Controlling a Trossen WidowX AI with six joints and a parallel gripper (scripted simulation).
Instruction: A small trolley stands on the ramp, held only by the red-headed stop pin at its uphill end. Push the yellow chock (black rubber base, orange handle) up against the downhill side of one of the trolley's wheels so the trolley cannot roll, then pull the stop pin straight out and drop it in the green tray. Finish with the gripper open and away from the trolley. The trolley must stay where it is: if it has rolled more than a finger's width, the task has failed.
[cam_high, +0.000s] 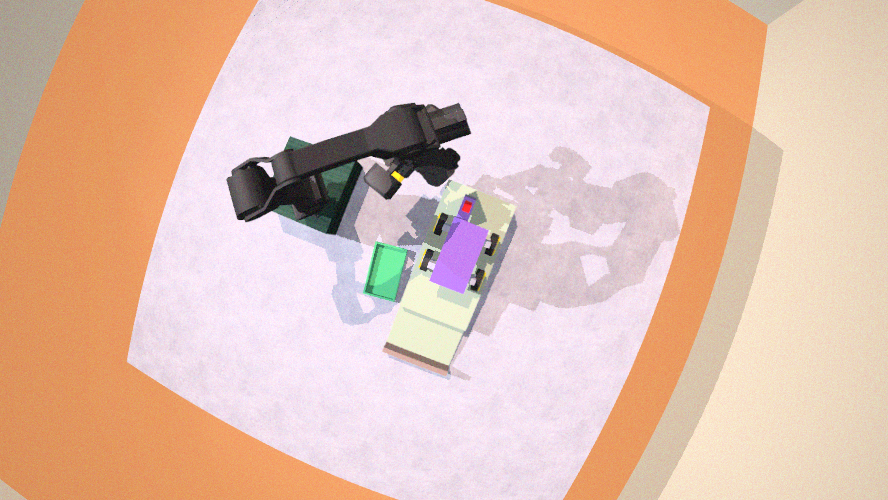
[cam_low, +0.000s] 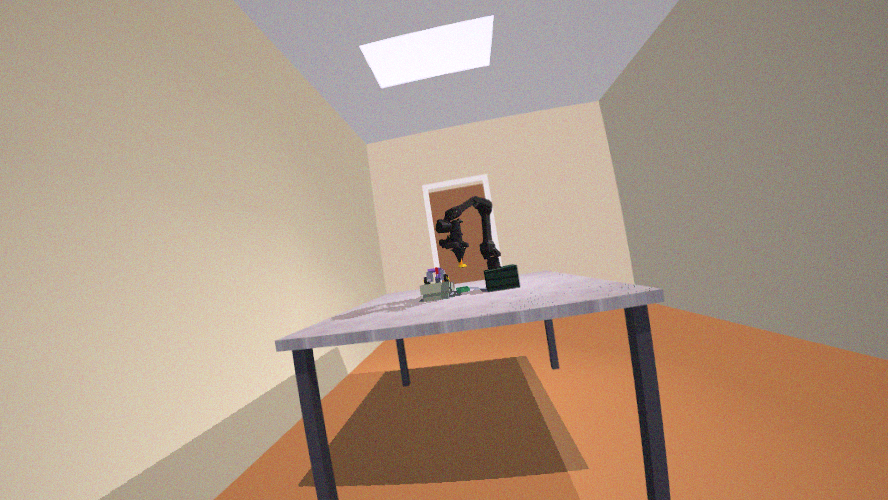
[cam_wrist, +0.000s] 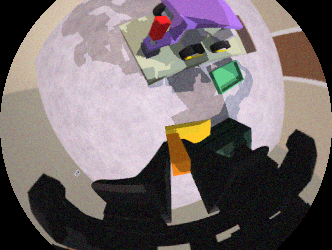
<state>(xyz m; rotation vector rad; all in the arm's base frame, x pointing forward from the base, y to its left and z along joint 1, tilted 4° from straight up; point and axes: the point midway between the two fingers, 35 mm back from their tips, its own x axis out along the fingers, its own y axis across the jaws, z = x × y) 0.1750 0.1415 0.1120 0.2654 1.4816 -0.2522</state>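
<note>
Now: the yellow chock 1 cm behind my gripper tip, 2 cm to the right of it and 1 cm below it. The rest, counted from my gripper tip: red-headed stop pin (13 cm ahead, 4 cm to the right, 5 cm below); purple-topped trolley (15 cm ahead, 14 cm to the right, 6 cm below); ramp (15 cm ahead, 14 cm to the right, 13 cm below).
</note>
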